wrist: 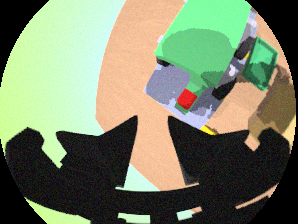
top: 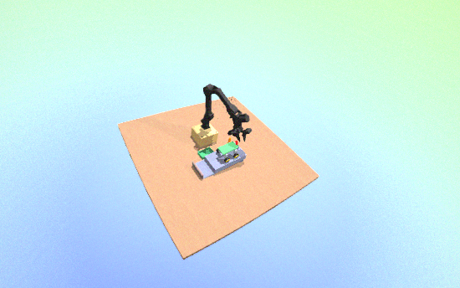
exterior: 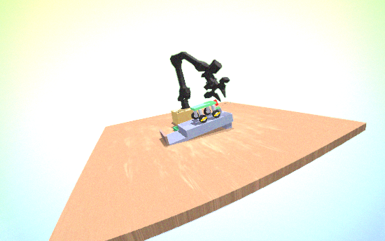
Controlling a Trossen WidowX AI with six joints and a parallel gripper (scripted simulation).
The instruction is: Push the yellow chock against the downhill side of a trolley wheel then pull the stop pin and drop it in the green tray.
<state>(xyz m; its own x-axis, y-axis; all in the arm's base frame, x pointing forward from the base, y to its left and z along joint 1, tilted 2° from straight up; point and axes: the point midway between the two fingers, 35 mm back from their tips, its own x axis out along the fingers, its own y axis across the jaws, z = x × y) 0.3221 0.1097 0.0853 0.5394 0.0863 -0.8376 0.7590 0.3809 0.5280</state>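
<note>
Now: gripper tip 2 cm past the red-headed stop pin, 3 cm to the left of it and 3 cm above it. Also, from my gripper tip: yellow chock (13 cm behind, 2 cm to the left, 14 cm below); then grey ramp (1 cm behind, 13 cm to the right, 11 cm below); then trolley (1 cm behind, 13 cm to the right, 5 cm below).
</note>
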